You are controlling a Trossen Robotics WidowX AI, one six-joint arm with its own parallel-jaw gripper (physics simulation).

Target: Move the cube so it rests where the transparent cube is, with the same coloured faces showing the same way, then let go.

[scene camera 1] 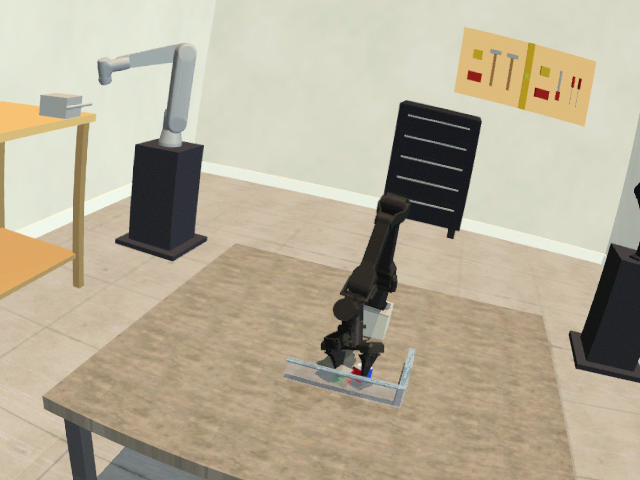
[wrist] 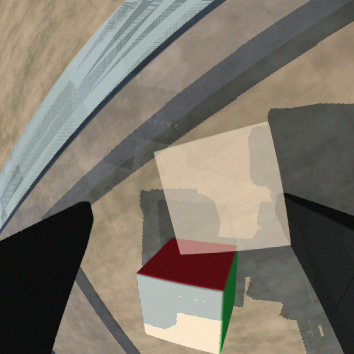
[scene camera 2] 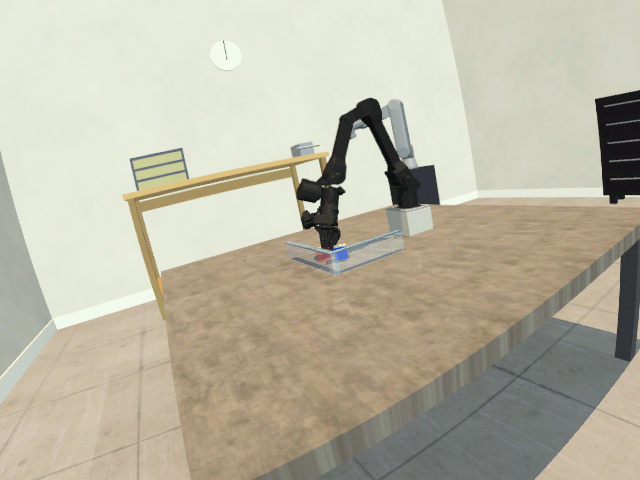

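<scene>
The solid cube (scene camera 1: 355,373) (scene camera 2: 341,253) (wrist: 182,305) stands inside the corner of a low clear barrier. White, red and green faces show in the wrist view. Red and blue faces show in scene camera 1, partly behind a fingertip. The transparent cube (scene camera 1: 339,380) (scene camera 2: 321,257) (wrist: 225,187) stands close beside it and overlaps it in the wrist view, with a pale top. Its faint green and red sides show in scene camera 1. My gripper (scene camera 1: 350,368) (scene camera 2: 328,249) (wrist: 185,206) is open and low over the two cubes, with nothing held between its fingers.
The L-shaped clear barrier (scene camera 1: 406,369) (scene camera 2: 367,241) (wrist: 85,82) has a long wall and a short wall beside the cubes. The arm's pale base block (scene camera 1: 378,324) (scene camera 2: 410,220) stands behind on the table (scene camera 1: 248,330) (scene camera 2: 310,351).
</scene>
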